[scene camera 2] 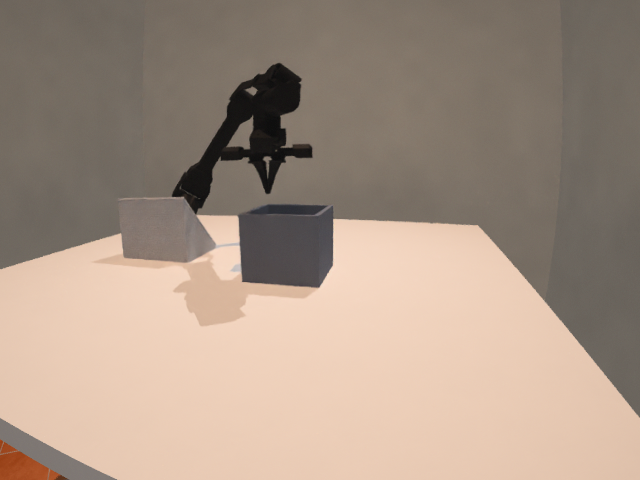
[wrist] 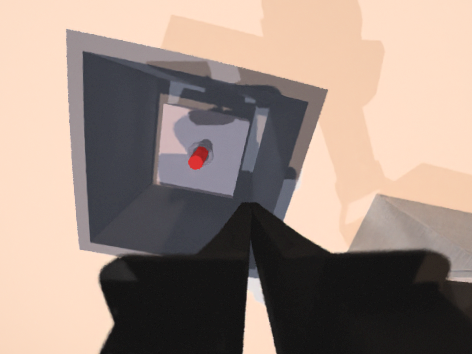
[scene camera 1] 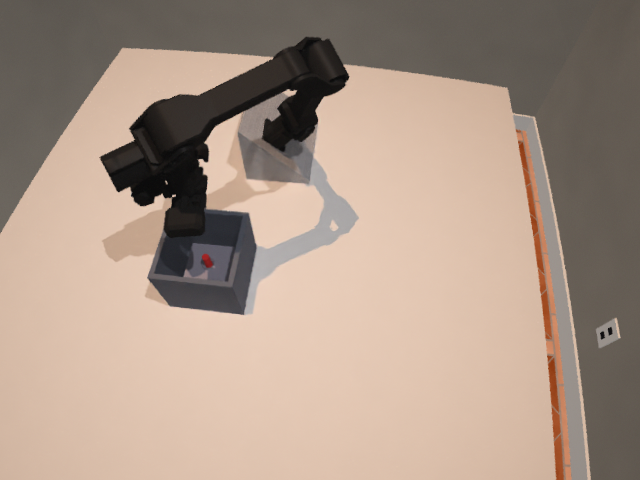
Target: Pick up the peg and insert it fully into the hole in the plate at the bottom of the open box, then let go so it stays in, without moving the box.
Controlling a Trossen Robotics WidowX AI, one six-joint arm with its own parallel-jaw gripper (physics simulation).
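Seen in the pictures: gripper, between the fingertips: (scene camera 2: 268, 193) (wrist: 248, 209); arm's base, origin of its link: (scene camera 2: 179, 218) (scene camera 1: 274, 135).
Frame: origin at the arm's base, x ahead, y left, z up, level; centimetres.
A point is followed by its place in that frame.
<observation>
The red peg (scene camera 1: 207, 260) @[x 33.0, y -10.3, z -1.6 cm] (wrist: 198, 157) @[x 32.2, y -11.3, z -1.2 cm] stands up from the hole in the light grey plate (scene camera 1: 222, 255) @[x 30.3, y -8.2, z -4.2 cm] (wrist: 215, 175) @[x 30.5, y -8.6, z -4.2 cm] at the bottom of the open box. Part of it shows above the plate; how deep it sits I cannot tell. The dark blue-grey box (scene camera 1: 206, 295) @[x 40.5, y -9.2, z -1.5 cm] (scene camera 2: 281, 248) @[x 32.6, y -18.8, z -2.6 cm] (wrist: 75, 140) @[x 39.9, y -12.7, z 3.8 cm] stands upright on the table; its walls hide the peg in scene camera 2. My gripper (scene camera 2: 267, 192) @[x 28.0, y -11.0, z 7.1 cm] (wrist: 248, 209) @[x 28.0, y -11.0, z 7.1 cm] is shut and empty, pointing down above the box's rim, apart from the peg. In scene camera 1 its fingertips are hidden behind the gripper body.
A grey wedge-shaped block (scene camera 1: 276, 167) @[x 5.9, y 0.8, z -4.6 cm] (scene camera 2: 152, 227) @[x -4.7, y -6.7, z -1.3 cm] (wrist: 400, 225) @[x 5.6, y -5.3, z -3.9 cm] stands near the arm's base, beside the box. The arm reaches over from there. The pale table (scene camera 1: 361, 361) @[x 49.5, y 20.8, z -10.0 cm] (scene camera 2: 361, 361) @[x 48.8, y -45.5, z -10.0 cm] holds both. A wall with a socket plate (scene camera 1: 607, 332) is at the right in scene camera 1.
</observation>
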